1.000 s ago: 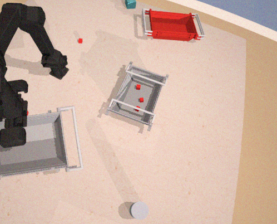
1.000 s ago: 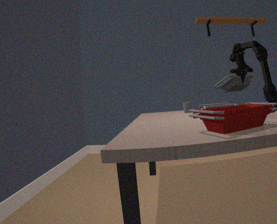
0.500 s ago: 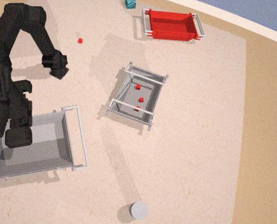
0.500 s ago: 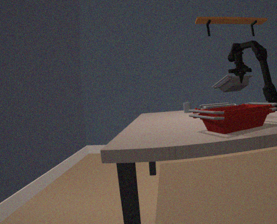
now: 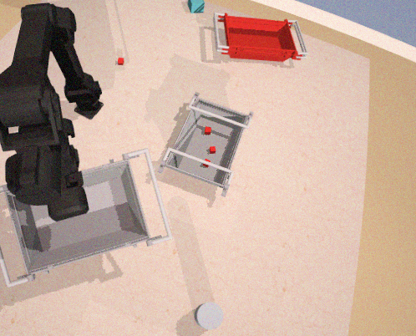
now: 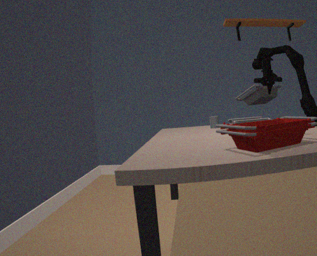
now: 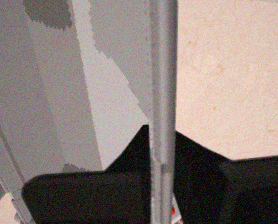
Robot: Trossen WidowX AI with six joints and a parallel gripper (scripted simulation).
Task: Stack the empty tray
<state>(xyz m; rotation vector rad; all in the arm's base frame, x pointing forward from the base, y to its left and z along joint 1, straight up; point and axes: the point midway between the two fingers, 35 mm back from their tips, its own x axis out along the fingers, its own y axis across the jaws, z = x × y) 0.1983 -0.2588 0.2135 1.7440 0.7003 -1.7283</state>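
My gripper tip is 5 cm to the left of the grey tray, 5 cm short of it and 1 cm below it. Also, from my gripper tip: teal cube (86 cm to the left, 16 cm below, 15 cm behind).
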